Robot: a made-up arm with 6 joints.
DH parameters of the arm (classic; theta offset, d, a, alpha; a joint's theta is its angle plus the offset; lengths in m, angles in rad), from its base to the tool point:
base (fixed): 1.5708 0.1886 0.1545 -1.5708
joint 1: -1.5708 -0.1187 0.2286 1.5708
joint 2: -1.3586 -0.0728 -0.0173 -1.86
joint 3: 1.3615 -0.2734 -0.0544 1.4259
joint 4: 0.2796 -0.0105 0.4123 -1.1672
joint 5: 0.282 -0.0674 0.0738 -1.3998
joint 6: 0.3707 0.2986 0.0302 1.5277
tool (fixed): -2.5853 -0.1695 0 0
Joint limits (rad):
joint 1: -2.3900..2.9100
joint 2: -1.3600..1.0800
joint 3: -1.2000..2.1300
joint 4: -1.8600..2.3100
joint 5: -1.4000..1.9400
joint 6: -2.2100..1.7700
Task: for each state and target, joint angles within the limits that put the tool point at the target. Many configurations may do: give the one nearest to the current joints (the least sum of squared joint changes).
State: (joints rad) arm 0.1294 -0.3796 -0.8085 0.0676 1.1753 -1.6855
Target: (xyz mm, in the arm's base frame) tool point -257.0 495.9 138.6
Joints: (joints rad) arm 0.3257 -0.7275 -0.2884 -0.2119 0.8082 -1.4285
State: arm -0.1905 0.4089 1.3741 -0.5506 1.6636 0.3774
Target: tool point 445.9 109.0 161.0
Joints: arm -0.0478 0.7859 1.3852 -0.4882 1.2364 0.6452
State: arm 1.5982 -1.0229 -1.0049 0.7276 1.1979 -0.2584
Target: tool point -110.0 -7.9 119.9
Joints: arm 2.0994 -0.8824 -1.0554 0.2237 1.2483 -0.2385
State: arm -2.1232 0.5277 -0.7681 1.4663 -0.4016 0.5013
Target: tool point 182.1 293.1 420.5
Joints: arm -1.8101 1.0800 -0.8469 2.0351 -0.0126 0.8428
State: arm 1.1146 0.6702 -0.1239 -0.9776 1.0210 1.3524
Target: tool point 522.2 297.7 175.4
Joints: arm 1.4283 0.7756 0.2340 -0.7387 1.5729 1.5135
